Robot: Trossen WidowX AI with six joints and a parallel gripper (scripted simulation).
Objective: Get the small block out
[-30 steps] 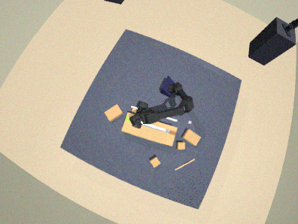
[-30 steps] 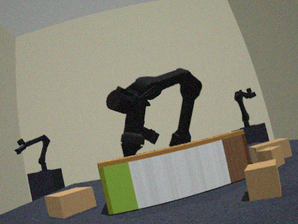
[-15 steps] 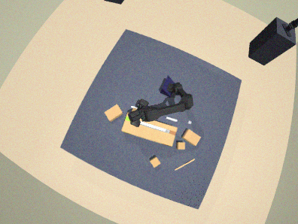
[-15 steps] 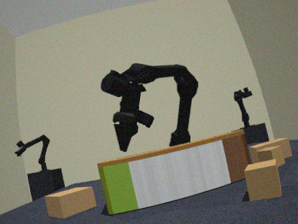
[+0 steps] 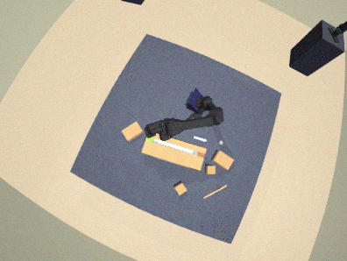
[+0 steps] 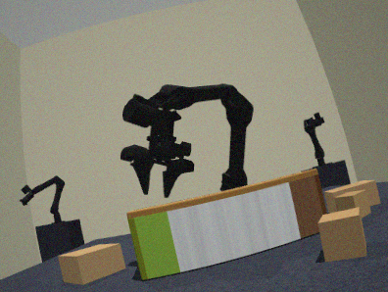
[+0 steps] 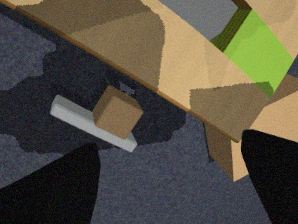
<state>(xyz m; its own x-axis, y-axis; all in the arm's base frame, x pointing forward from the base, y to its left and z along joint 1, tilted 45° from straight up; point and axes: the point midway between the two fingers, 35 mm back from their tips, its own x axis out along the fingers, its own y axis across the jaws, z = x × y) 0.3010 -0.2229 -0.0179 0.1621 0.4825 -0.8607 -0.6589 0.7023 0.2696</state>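
Right now my gripper tip is 3 cm past the tan block, 3 cm to the left of it and 13 cm above it. From my gripper tip the other things lie so: thin wooden stick 23 cm ahead, 52 cm to the left, 15 cm below; long tan box 4 cm ahead, 14 cm to the left, 9 cm below.
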